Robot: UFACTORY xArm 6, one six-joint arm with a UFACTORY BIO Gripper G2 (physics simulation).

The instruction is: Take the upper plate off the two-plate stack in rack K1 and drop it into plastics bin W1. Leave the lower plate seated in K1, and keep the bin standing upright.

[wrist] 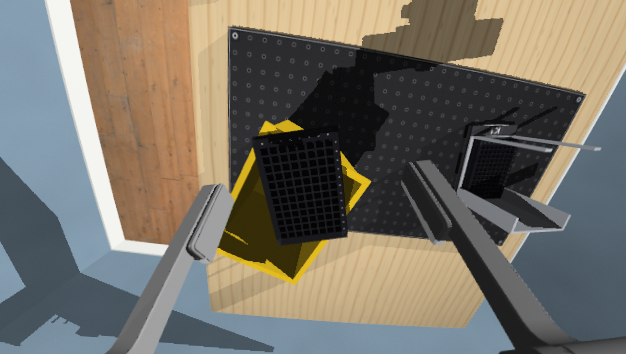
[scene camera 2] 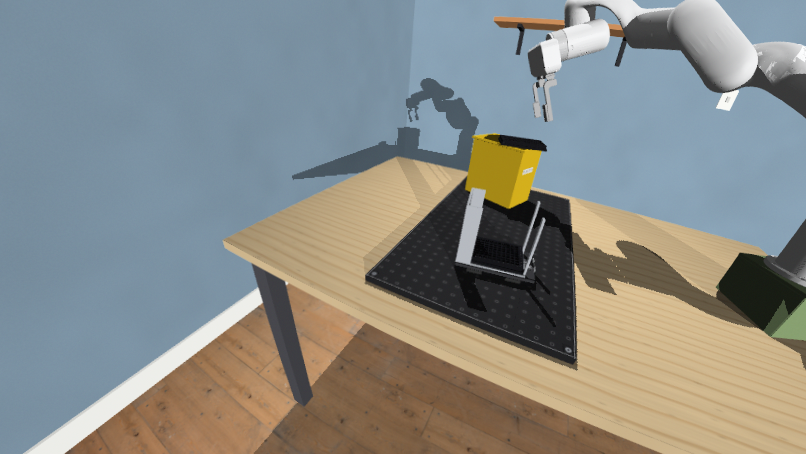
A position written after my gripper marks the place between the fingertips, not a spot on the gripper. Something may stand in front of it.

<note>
I see my gripper (scene camera 2: 543, 119), a yellow bin W1 (scene camera 2: 506, 173), a plate (wrist: 301, 171) and a plate (scene camera 2: 504, 256).
The yellow bin W1 is seen too in the wrist view (wrist: 249, 238). My gripper also shows in the wrist view (wrist: 313, 182).
</note>
